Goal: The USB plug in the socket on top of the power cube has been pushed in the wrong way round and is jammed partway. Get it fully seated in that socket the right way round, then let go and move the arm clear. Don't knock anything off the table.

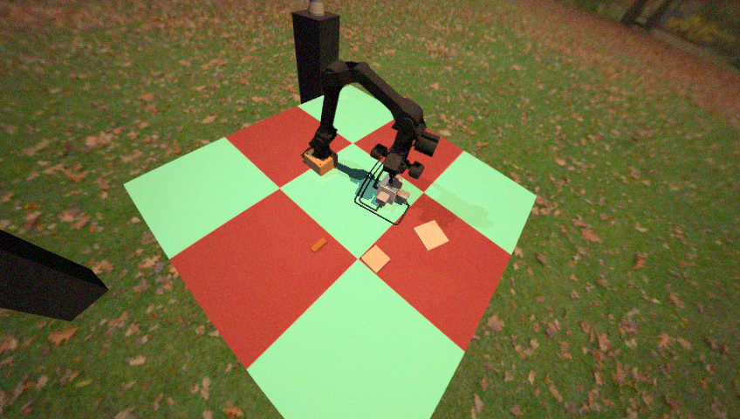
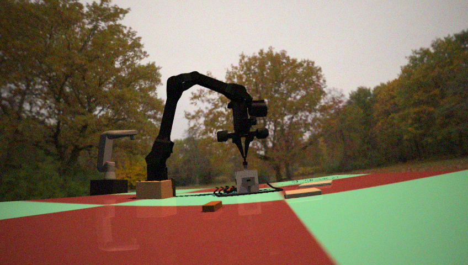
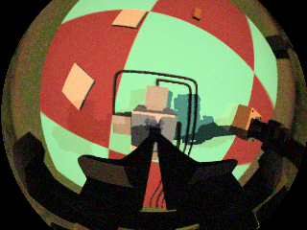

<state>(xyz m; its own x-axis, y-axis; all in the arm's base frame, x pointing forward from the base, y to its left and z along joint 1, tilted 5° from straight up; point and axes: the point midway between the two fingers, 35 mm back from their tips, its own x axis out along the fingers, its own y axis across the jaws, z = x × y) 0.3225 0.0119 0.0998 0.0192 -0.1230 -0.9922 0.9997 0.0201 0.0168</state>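
My gripper tip is 2 cm above the dark USB plug. Round my gripper tip: orange block 33 cm to the right, 12 cm below, 9 cm behind.
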